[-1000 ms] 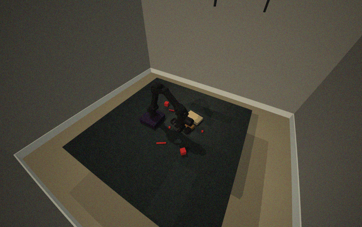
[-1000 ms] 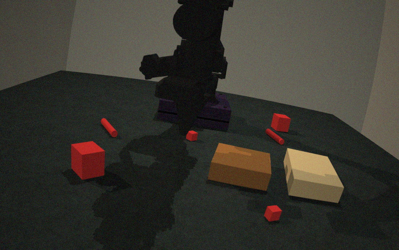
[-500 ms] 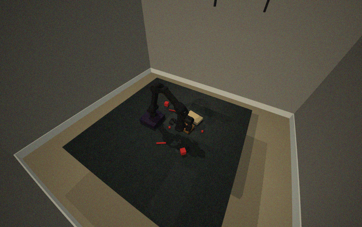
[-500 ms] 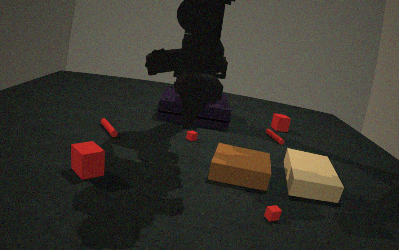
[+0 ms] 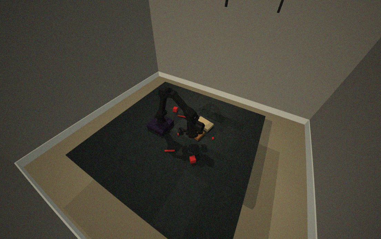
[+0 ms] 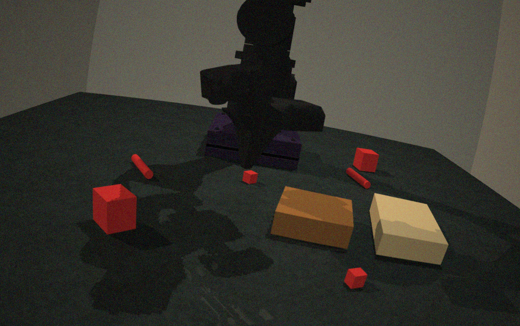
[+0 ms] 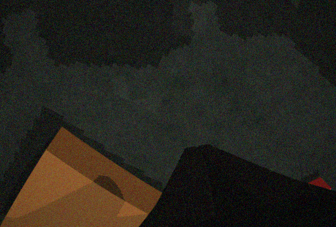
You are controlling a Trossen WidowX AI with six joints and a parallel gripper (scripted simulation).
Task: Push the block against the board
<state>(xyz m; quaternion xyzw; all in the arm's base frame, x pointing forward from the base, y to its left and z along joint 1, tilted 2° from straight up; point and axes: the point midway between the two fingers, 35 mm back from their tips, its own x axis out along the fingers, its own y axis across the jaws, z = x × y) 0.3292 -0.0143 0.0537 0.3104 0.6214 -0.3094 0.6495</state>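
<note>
My gripper tip is 100 mm to the right of the square block, 50 mm above it and 10 mm short of it. Round my gripper tip: cream board 240 mm to the left, 50 mm below.
</note>
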